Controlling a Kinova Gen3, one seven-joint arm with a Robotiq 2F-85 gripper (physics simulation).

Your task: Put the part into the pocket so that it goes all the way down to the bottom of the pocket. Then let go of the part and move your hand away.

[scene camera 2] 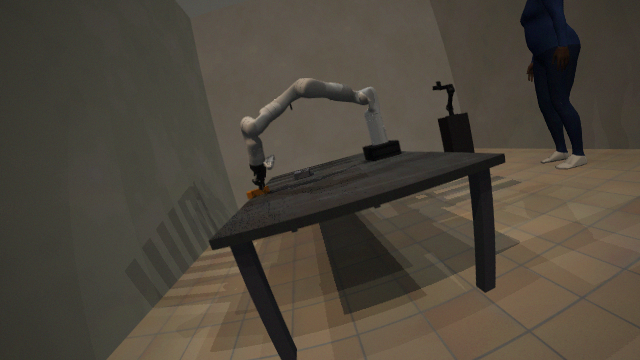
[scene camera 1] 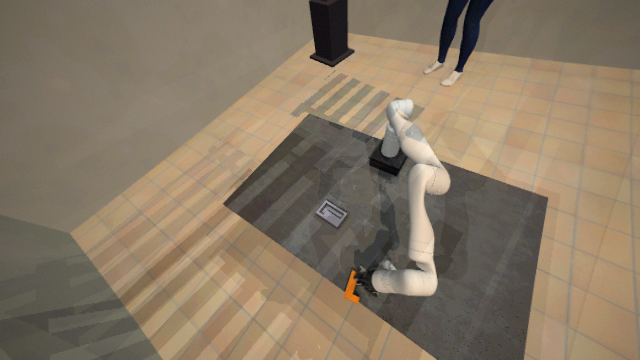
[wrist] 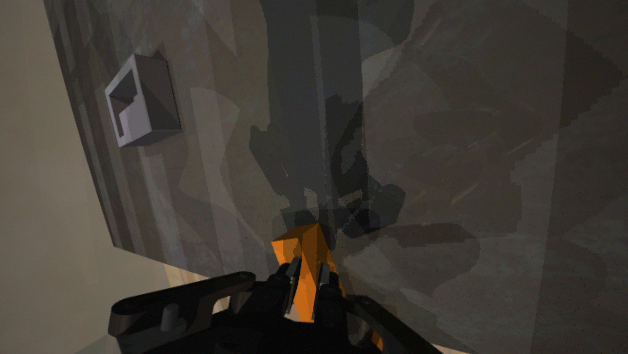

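Pixels of known places: gripper, fingertip midpoint: [scene camera 2: 262,188] [scene camera 1: 355,279] [wrist: 309,273]; arm's base at its link origin: [scene camera 2: 380,143] [scene camera 1: 389,151].
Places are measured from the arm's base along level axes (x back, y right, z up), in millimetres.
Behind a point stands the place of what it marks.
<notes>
The orange L-shaped part [scene camera 1: 351,286] @[x -677, y -291, z -49 mm] [scene camera 2: 257,193] @[x -672, y -303, z -69 mm] [wrist: 314,242] @[x -626, y -285, z -65 mm] is at the long edge of the dark table, with its short leg toward the edge in scene camera 1. My gripper [scene camera 1: 358,284] @[x -644, y -288, z -52 mm] [scene camera 2: 259,186] @[x -644, y -288, z -52 mm] [wrist: 309,273] @[x -644, y -288, z -52 mm] is shut on the part, with one finger on each side of it in the wrist view. Whether the part touches the table top is hard to tell. The grey block with the L-shaped pocket [scene camera 1: 335,220] @[x -507, y -43, z -43 mm] [scene camera 2: 303,174] @[x -471, y -67, z -59 mm] [wrist: 161,95] @[x -483, y -68, z -64 mm] stands on the table, apart from the part, at the upper left in the wrist view. Its pocket opens upward and is empty.
The dark table [scene camera 1: 480,235] @[x -106, y -568, z -79 mm] [scene camera 2: 400,170] @[x -36, y -549, z -79 mm] [wrist: 450,165] @[x -562, y -373, z -79 mm] carries the arm's black base [scene camera 1: 386,162] @[x -77, y -34, z -2 mm] [scene camera 2: 382,150] @[x -11, y -98, z -34 mm] near its far side. A dark pedestal [scene camera 1: 330,32] [scene camera 2: 456,132] and a standing person [scene camera 1: 467,35] [scene camera 2: 552,65] are off beyond the table.
</notes>
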